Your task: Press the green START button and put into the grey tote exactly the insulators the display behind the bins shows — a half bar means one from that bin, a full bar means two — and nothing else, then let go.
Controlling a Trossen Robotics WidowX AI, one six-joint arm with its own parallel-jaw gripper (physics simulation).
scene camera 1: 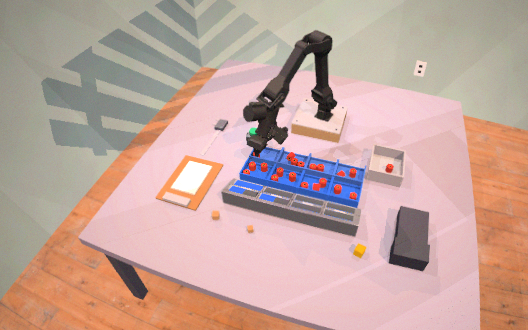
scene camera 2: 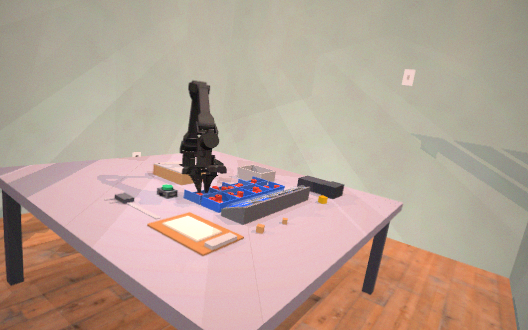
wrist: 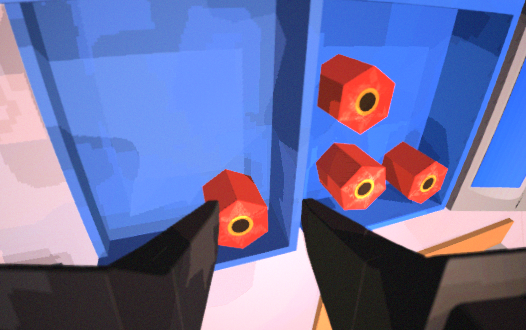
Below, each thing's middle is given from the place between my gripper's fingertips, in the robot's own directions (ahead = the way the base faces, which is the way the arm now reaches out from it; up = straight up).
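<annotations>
Grey tote (scene camera 1: 381, 156): 190 mm behind my hand, 450 mm to the left, 10 mm below. Dark box (scene camera 1: 410, 248): 100 mm ahead of my hand, 620 mm to the left, 10 mm below. White pad (scene camera 2: 192, 228): 200 mm ahead of my hand, 170 mm to the right, 30 mm below. Going by their middles, of the things named here: dark box farthest from my hand, white pad nearest.
</annotations>
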